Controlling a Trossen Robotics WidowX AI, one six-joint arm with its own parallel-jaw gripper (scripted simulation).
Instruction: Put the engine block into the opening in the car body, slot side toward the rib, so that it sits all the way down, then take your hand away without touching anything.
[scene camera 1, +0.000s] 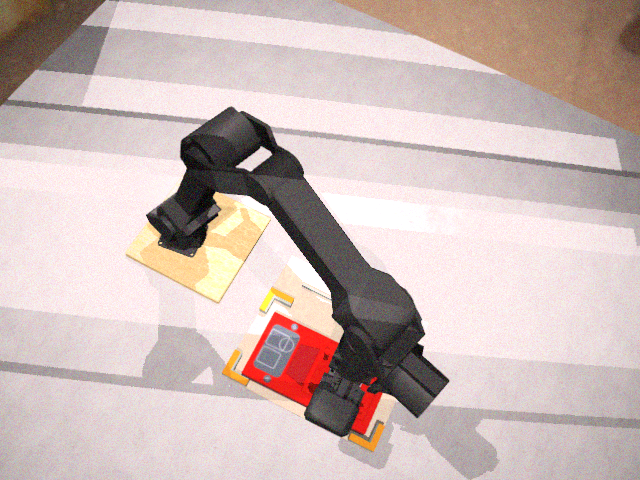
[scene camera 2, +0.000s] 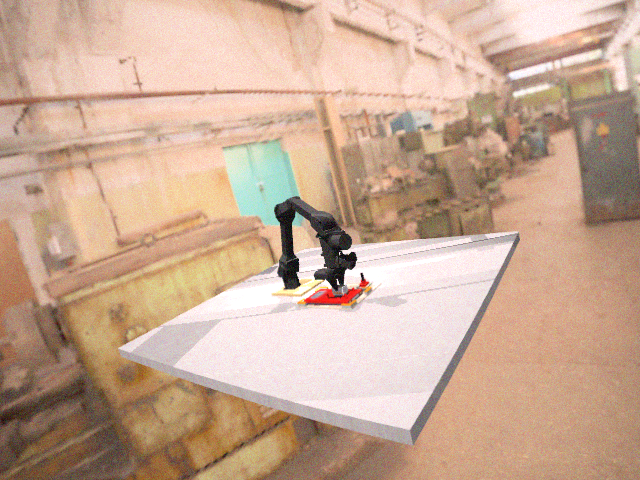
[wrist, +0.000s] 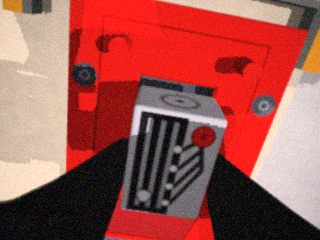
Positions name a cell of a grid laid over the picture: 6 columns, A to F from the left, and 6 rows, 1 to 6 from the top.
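Labels:
Gripper visible in scene camera 1 (D5), scene camera 2 (D4) and the wrist view (D4). The same cameras show a red car body: scene camera 1 (C5), scene camera 2 (D4), the wrist view (E2).

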